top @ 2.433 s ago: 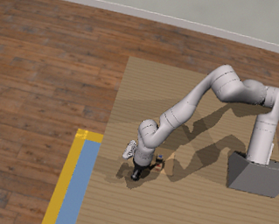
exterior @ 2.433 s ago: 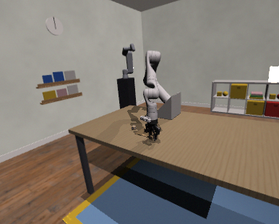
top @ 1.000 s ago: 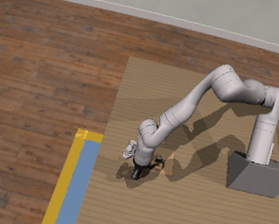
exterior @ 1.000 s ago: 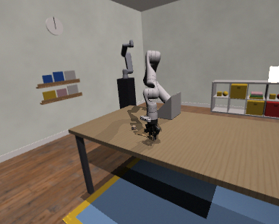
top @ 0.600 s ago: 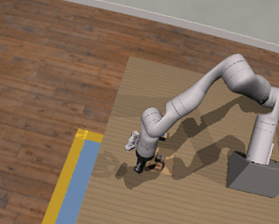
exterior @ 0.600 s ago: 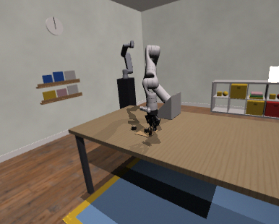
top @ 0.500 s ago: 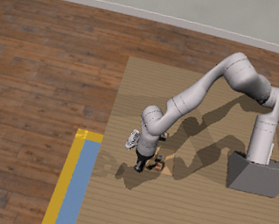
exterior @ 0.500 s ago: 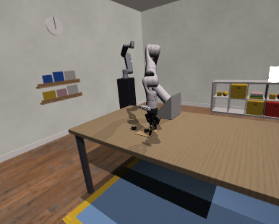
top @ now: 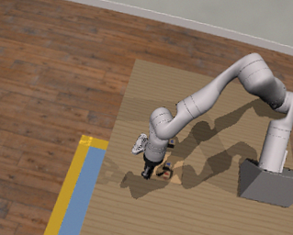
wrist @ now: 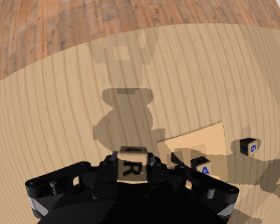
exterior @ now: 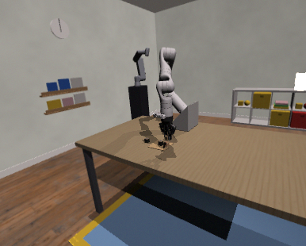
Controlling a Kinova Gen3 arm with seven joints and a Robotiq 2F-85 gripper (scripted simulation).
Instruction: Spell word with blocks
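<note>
Now: the R block 10 mm below my hand. The rest, counted from my hand: tan mat (90 mm behind, 100 mm to the right, 110 mm below).
</note>
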